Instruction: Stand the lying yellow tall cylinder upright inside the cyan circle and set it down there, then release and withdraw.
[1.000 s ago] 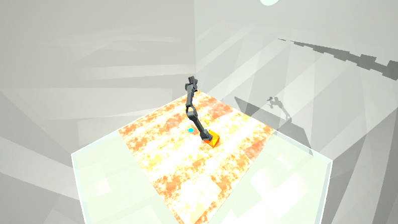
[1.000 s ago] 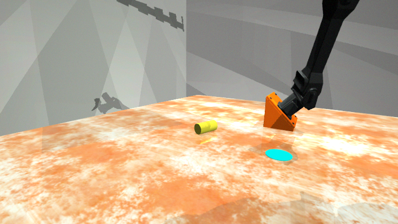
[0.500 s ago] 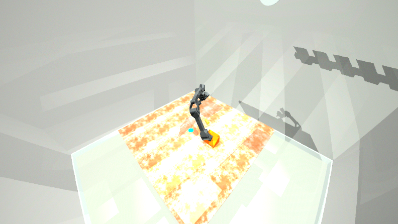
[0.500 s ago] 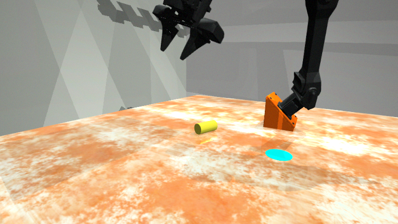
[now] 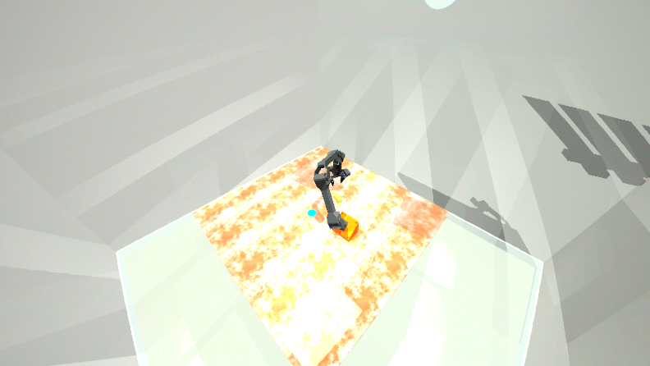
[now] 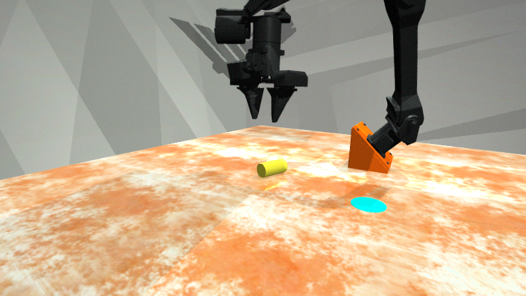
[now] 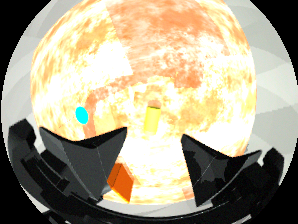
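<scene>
Right now the yellow tall cylinder is 110 mm below my gripper tip, 20 mm behind it and 10 mm to the left of it. From my gripper tip the other things lie so: cyan circle (230 mm to the left, 130 mm below, 40 mm ahead).
</scene>
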